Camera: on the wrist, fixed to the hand. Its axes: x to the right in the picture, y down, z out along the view.
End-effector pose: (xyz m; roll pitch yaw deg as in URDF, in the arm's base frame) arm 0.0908 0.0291 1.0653 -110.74 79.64 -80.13
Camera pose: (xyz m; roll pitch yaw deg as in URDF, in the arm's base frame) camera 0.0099 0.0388 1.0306 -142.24 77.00 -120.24
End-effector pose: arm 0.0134 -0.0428 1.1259 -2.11 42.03 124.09
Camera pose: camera -0.0184 -0.0897 1.0579 9.06 49.73 128.70
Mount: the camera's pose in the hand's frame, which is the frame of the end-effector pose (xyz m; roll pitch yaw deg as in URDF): 0.0299 0.0550 -0.0626 8.07 7.67 3.29
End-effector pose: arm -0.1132 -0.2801 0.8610 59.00 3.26 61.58
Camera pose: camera -0.1707 -0.2141 0.8742 67.40 4.37 69.87
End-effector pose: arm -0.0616 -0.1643 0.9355 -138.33 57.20 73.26
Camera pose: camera 0.0247 -0.1644 0.9159 -140.82 52.95 60.68
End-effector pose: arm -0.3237 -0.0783 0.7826 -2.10 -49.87 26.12
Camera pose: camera -0.2853 -0.0008 0.7638 2.86 -42.00 30.13
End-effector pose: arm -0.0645 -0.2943 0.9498 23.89 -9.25 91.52
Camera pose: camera -0.1410 -0.2612 0.9201 31.06 -3.52 97.62
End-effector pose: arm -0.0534 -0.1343 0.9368 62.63 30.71 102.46
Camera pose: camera -0.1401 -0.1166 0.9388 75.47 30.97 112.17
